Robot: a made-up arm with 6 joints. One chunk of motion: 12 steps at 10 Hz.
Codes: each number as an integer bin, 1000 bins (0 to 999) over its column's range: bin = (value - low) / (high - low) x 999, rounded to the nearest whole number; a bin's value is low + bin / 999 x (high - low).
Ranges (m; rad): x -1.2..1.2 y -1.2..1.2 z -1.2..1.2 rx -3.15..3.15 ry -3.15..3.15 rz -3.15..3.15
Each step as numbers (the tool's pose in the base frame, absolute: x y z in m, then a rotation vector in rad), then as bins.
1 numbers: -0.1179 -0.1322 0.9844 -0.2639 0.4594 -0.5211
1 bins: 450 444 909 458 572 417
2 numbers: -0.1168 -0.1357 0.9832 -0.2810 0.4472 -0.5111
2 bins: 451 443 909 455 570 418
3 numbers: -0.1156 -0.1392 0.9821 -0.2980 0.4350 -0.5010
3 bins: 451 442 908 452 568 420
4 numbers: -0.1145 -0.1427 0.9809 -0.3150 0.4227 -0.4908
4 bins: 452 440 908 450 567 422
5 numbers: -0.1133 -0.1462 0.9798 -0.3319 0.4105 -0.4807
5 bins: 452 439 907 447 565 423
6 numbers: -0.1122 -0.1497 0.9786 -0.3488 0.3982 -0.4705
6 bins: 453 437 907 444 563 425
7 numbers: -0.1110 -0.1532 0.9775 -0.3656 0.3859 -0.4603
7 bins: 453 436 906 442 561 427
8 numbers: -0.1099 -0.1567 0.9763 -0.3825 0.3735 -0.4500
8 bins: 454 434 906 439 559 428
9 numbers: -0.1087 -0.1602 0.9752 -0.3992 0.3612 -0.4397
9 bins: 454 433 905 436 557 430
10 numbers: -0.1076 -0.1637 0.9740 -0.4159 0.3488 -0.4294
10 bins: 455 431 905 434 555 431
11 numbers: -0.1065 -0.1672 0.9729 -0.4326 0.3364 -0.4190
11 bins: 455 430 904 431 553 433
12 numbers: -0.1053 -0.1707 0.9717 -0.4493 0.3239 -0.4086
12 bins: 456 428 904 428 551 435
